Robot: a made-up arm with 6 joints.
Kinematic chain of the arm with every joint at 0, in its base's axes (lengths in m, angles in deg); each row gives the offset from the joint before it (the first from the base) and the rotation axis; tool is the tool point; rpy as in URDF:
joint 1: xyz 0 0 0.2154 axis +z
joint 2: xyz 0 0 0 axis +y
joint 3: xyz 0.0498 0 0.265 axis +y
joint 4: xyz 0.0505 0 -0.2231 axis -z
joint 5: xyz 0 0 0 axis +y
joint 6: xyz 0.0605 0 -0.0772 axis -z
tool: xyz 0 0 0 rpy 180 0 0
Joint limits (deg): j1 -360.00..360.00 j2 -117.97..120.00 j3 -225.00..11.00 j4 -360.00..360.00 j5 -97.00..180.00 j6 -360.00..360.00
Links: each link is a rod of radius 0.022 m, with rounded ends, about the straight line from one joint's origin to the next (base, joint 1, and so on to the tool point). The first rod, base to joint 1, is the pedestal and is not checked.
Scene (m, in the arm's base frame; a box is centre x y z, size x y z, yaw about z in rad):
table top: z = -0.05
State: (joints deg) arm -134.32 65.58 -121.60 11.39 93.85 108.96
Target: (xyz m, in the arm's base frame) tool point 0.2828 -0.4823 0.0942
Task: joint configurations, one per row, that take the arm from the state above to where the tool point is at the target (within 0.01 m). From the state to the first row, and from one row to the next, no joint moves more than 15 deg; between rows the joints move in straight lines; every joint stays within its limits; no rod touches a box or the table.
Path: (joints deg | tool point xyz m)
1: -119.65 68.54 -126.59 12.82 87.78 108.96 | -0.2310 -0.4394 0.0953
2: -104.99 71.50 -131.57 14.25 81.71 108.96 | -0.1170 -0.5013 0.0924
3: -90.32 74.46 -136.56 15.68 75.64 108.96 | 0.0132 -0.5313 0.0914
4: -75.65 77.42 -141.54 17.11 69.57 108.96 | 0.1500 -0.5254 0.0920
5: -60.99 80.38 -146.53 18.54 63.50 108.96 | 0.2828 -0.4823 0.0942

